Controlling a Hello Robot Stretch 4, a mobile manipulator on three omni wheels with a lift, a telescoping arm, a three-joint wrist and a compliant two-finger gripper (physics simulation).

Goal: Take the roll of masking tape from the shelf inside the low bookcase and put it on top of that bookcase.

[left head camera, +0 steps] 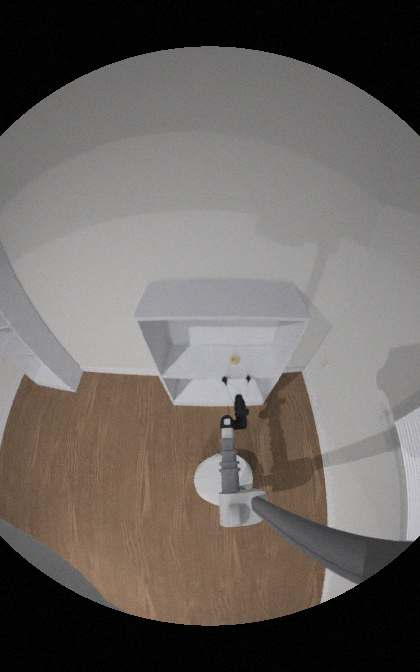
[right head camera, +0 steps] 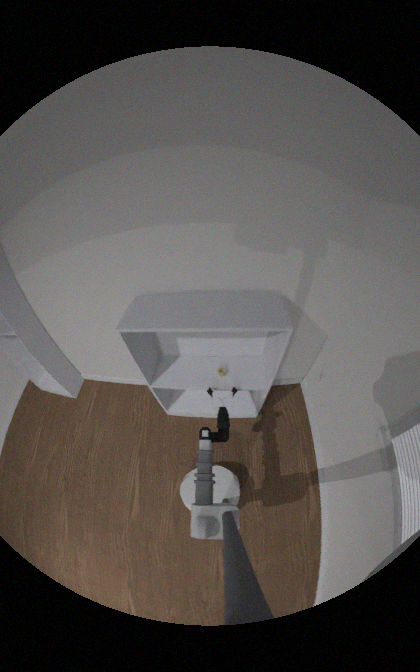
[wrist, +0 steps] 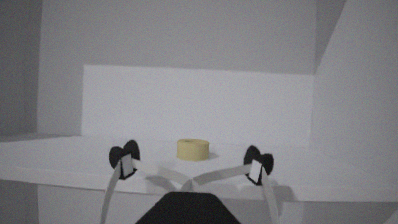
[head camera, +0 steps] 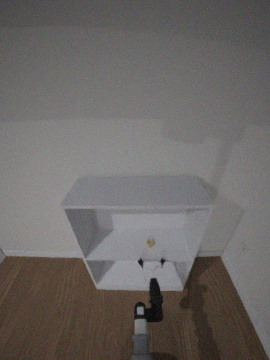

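The roll of masking tape, yellow and ring-shaped, lies flat on the middle shelf of the low white bookcase. My gripper is open with its fingertips wide apart and nothing between them. It is at the shelf's front edge, with the tape farther back. In the wrist view the tape shows between the two fingertips, slightly above their line. The exact gap to the shelf edge is hard to tell.
The bookcase's side panels stand left and right of the shelf, with its top board above. The lower compartment is below. Another white shelf unit stands at the far left. A wall is on the right.
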